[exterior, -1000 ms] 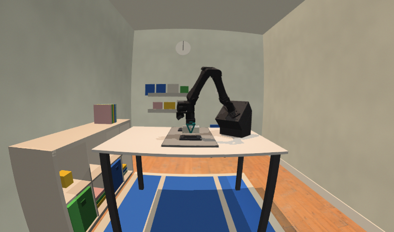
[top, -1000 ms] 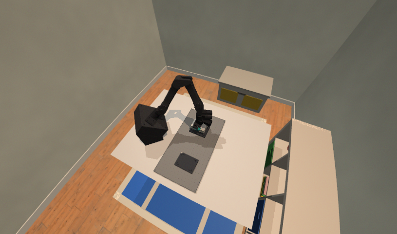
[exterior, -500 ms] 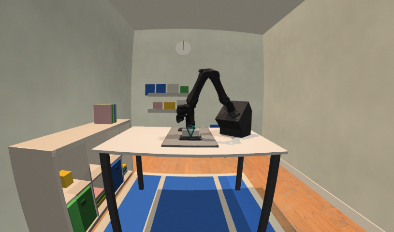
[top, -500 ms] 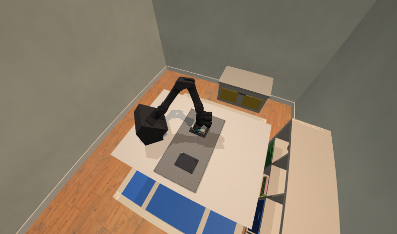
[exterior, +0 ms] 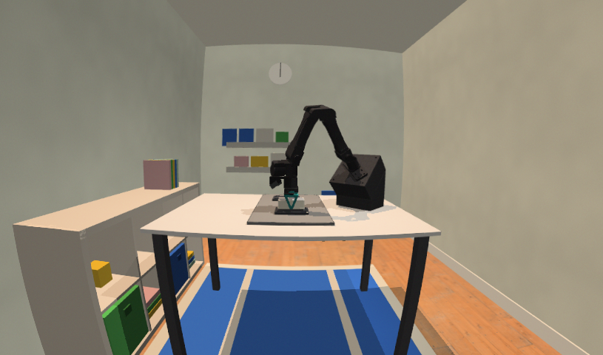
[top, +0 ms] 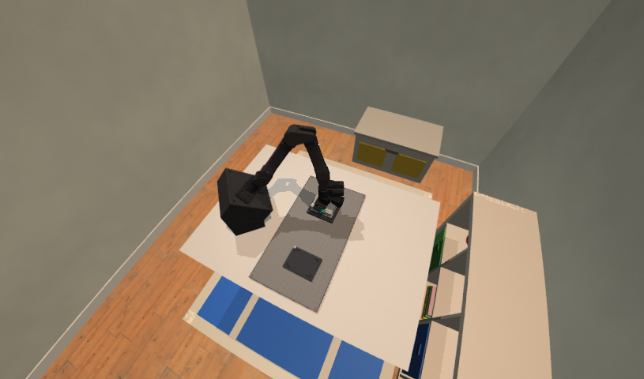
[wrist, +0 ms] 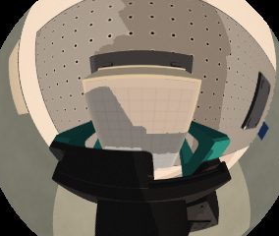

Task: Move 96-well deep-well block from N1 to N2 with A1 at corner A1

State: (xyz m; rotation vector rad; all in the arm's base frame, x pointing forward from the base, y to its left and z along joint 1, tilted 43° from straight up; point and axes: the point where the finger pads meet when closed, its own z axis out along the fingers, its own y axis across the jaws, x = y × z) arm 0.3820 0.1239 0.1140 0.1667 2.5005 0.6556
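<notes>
Right now the 96-well deep-well block is 10 mm above my hand.
</notes>
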